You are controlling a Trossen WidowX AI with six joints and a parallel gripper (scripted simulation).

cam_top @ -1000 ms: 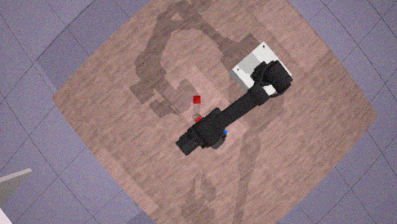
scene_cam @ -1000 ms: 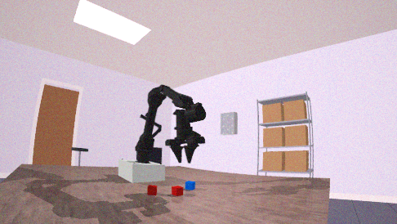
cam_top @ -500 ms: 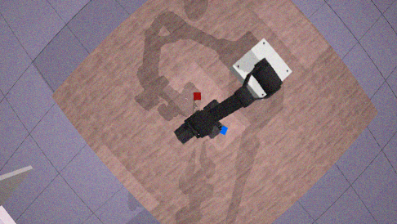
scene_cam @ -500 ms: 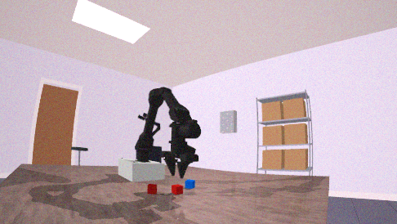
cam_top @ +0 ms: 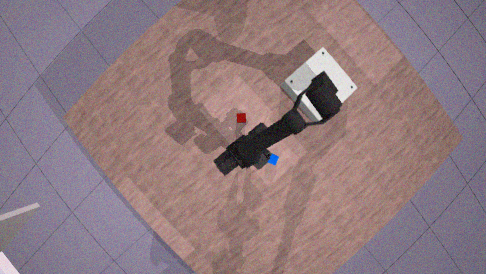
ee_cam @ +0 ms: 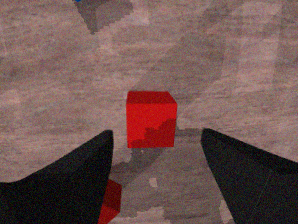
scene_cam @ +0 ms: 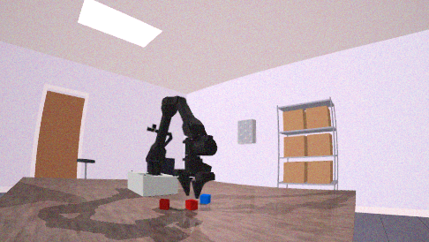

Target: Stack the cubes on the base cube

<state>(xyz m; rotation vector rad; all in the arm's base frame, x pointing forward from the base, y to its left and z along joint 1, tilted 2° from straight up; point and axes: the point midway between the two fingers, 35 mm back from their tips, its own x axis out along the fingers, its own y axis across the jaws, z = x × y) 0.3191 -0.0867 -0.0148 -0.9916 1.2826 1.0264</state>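
The blue cube is 110 mm to the left of my gripper tip, 30 mm below it and 20 mm behind it.
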